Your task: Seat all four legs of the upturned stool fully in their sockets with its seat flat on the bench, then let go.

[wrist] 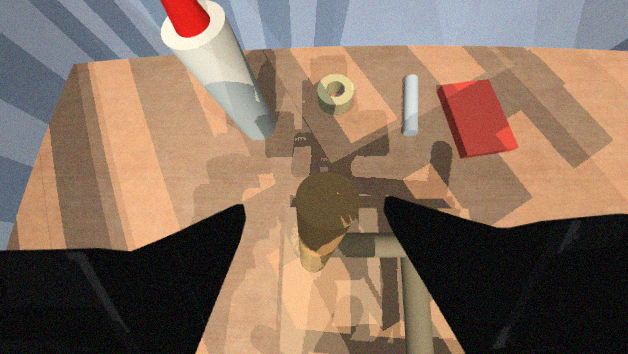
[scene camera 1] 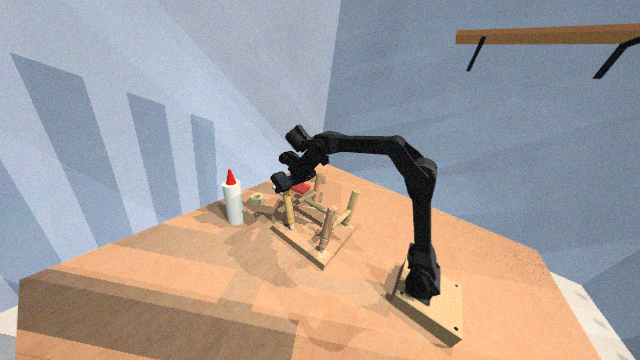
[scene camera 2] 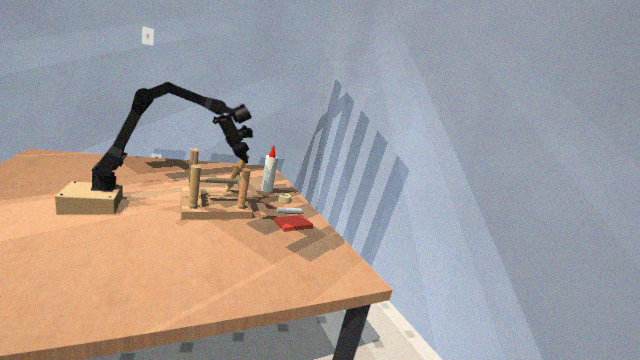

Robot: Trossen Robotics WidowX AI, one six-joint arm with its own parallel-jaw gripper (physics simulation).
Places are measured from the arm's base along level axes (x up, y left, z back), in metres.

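Pixels of known places: gripper, fingertip midpoint: [wrist: 315,207] [scene camera 2: 244,159]; arm's base at its link origin: [scene camera 1: 418,289] [scene camera 2: 103,188].
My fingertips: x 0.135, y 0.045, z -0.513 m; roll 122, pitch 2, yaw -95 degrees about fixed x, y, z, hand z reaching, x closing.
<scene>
For each thing: its middle in the pictures, then the offset to it from my fingertips.
- white bottle with a red tip, body centre: [wrist: 227,76] [scene camera 1: 233,197] [scene camera 2: 270,168] dx -0.069, dy +0.109, dz -0.164 m
- pale ring at the middle of its body: [wrist: 335,94] [scene camera 2: 284,198] [scene camera 1: 257,199] dx -0.174, dy -0.030, dz -0.210 m
- white cylinder at the middle of its body: [wrist: 410,104] [scene camera 2: 289,210] dx -0.178, dy -0.162, dz -0.187 m
- red block at the middle of its body: [wrist: 475,117] [scene camera 2: 293,222] [scene camera 1: 297,186] dx -0.181, dy -0.274, dz -0.162 m
The upturned stool's seat [scene camera 1: 306,246] [scene camera 2: 216,215] [wrist: 300,295] lies flat on the bench, legs pointing up. My gripper [scene camera 1: 281,189] [scene camera 2: 244,159] [wrist: 315,207] is open at the top of one leg [scene camera 1: 289,211] [scene camera 2: 236,176] [wrist: 327,200]. In the wrist view this leg's top shows between the separated fingers, and nothing is gripped. In scene camera 2 this leg leans outward. The other legs, a near one [scene camera 1: 327,229], a right one [scene camera 1: 352,206] [scene camera 2: 194,187] and a far one [scene camera 1: 318,187] [scene camera 2: 244,191], stand in the seat. How deep each leg sits cannot be told.
Stretcher rods [scene camera 2: 218,180] [wrist: 417,305] join the legs. Beyond the stool are a white bottle with a red tip [scene camera 1: 233,205] [scene camera 2: 269,175] [wrist: 220,65], a pale ring [scene camera 2: 284,201] [wrist: 335,106], a white cylinder [scene camera 2: 290,210] [wrist: 410,105] and a red block [scene camera 1: 301,188] [scene camera 2: 294,223] [wrist: 480,117].
</scene>
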